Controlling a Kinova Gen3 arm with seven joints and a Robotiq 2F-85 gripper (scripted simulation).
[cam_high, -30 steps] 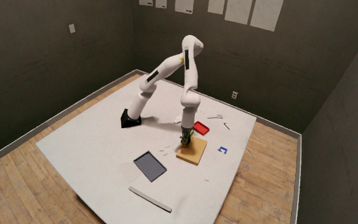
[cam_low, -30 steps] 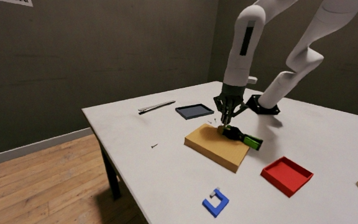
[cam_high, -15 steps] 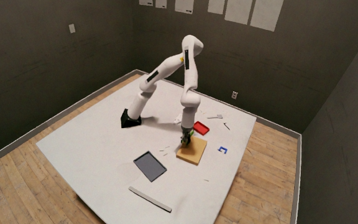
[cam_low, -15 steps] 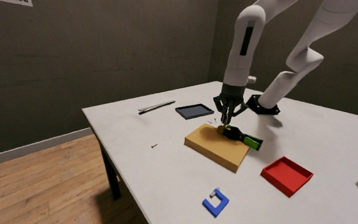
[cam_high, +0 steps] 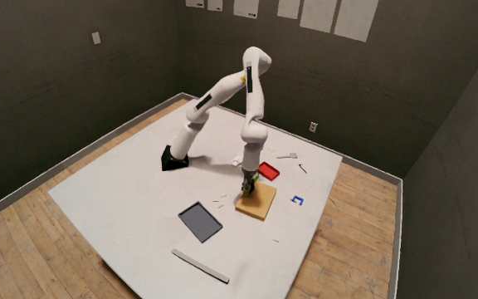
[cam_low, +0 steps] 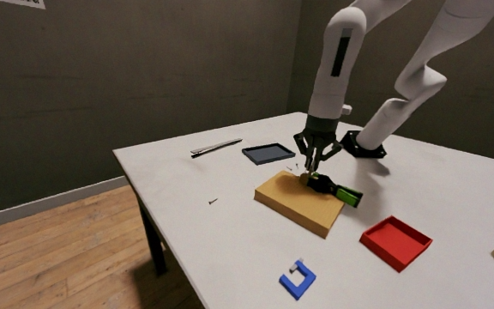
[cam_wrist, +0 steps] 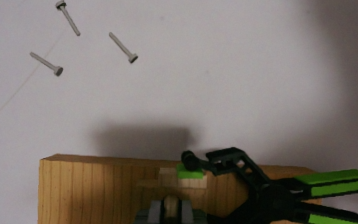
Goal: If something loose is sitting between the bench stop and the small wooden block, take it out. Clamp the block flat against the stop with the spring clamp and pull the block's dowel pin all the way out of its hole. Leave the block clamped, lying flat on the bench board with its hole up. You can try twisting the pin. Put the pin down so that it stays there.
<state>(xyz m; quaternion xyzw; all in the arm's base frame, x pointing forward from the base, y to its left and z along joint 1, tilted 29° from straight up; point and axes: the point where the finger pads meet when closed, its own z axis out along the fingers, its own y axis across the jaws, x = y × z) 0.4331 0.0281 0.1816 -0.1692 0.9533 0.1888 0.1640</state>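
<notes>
My hand is 20 mm above the dowel pin. The rest, counted from my hand: grey tray (260 mm to the right, 90 mm below, 50 mm behind); red tray (220 mm to the left, 90 mm below, 40 mm behind); small wooden block (50 mm below).
</notes>
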